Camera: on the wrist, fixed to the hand. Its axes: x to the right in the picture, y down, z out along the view.
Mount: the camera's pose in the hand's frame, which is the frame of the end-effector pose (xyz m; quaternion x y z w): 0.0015 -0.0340 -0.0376 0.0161 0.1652 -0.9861 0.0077
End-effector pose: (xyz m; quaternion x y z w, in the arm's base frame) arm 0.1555 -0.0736 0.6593 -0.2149 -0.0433 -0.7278 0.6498
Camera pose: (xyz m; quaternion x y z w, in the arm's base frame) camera 0.1130 -0.0827 0.6332 -0.1717 0.1166 0.6812 0.7021
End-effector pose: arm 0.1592 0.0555 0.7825 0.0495 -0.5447 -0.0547 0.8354
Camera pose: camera 0.1929 0.0225 0.7639 0.5600 0.1817 -0.8072 0.0417
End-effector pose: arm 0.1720 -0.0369 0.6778 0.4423 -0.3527 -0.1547 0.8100
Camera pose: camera 0.2018 -0.0340 0.6368 -0.3898 -0.5647 0.7212 0.0952
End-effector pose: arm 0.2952 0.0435 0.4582 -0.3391 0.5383 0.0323 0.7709
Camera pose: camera 0.2796 -0.0040 0.4663 0.5263 0.2024 0.8246 0.0457
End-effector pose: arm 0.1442 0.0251 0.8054 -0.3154 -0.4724 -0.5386 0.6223
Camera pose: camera 0.1206 -0.0169 0.7895 -0.5624 0.2205 0.6623 0.4432
